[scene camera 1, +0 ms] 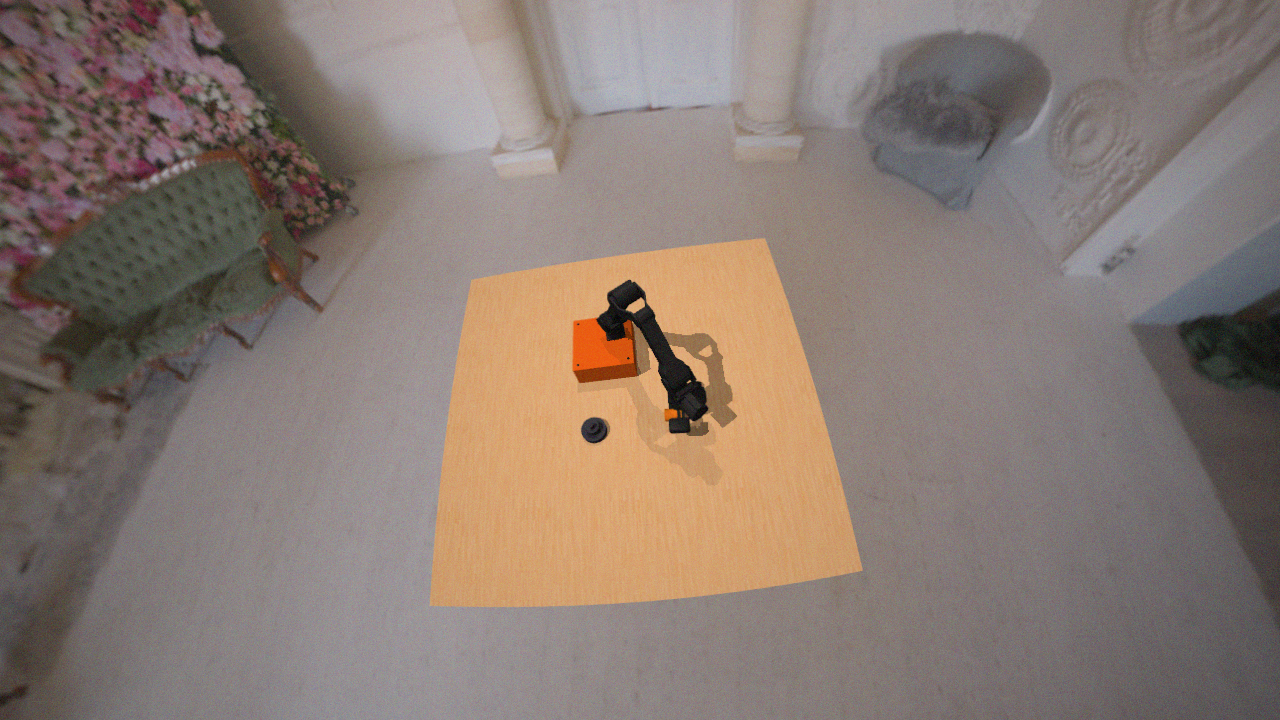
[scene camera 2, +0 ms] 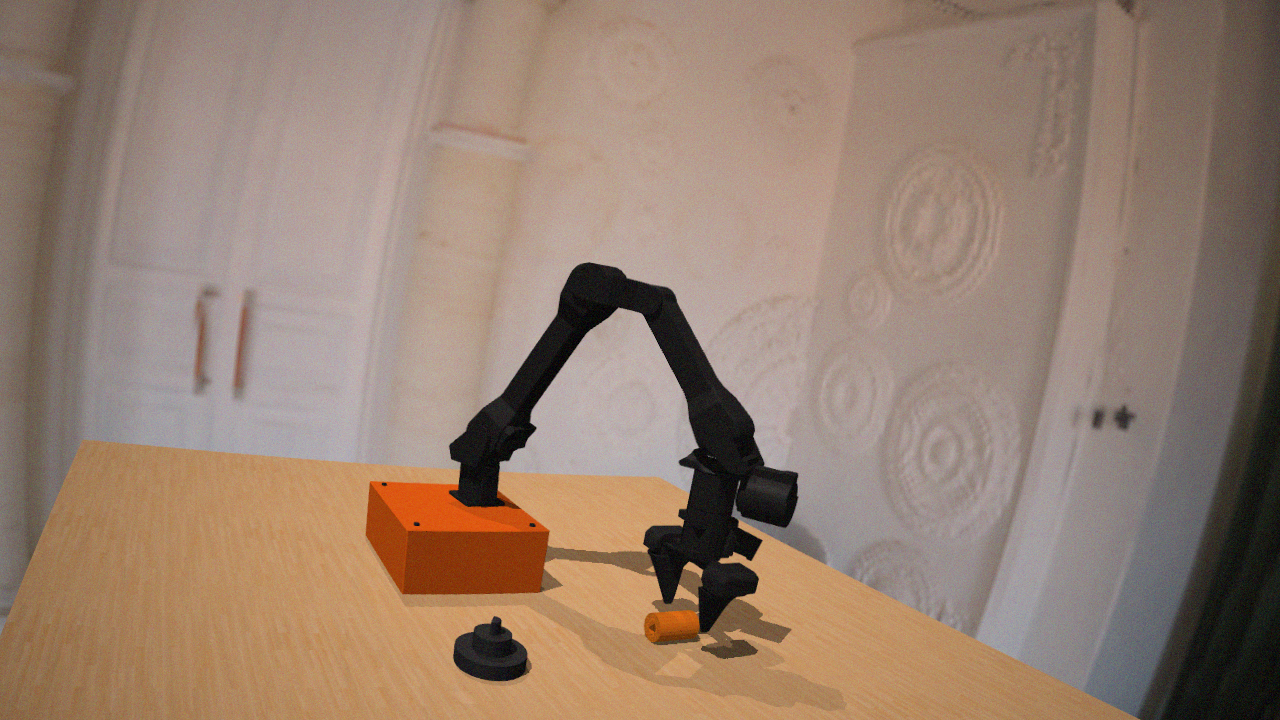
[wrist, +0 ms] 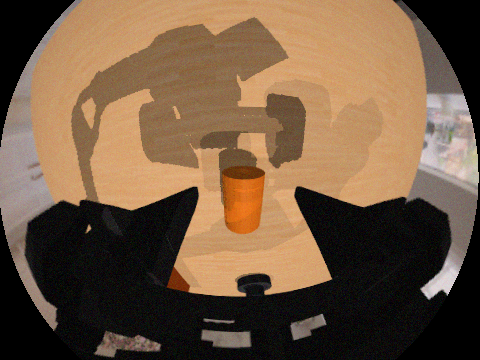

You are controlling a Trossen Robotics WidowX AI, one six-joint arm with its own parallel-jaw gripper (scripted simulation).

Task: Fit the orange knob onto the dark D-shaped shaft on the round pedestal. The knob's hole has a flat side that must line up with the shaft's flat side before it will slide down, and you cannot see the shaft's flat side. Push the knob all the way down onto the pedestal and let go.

Note:
The gripper (scene camera 2: 685, 617) is open, holding nothing. Also in view: an orange knob (scene camera 2: 676, 625).
The orange knob shows as well in the wrist view (wrist: 243, 186). The gripper is seen too in the wrist view (wrist: 248, 191).

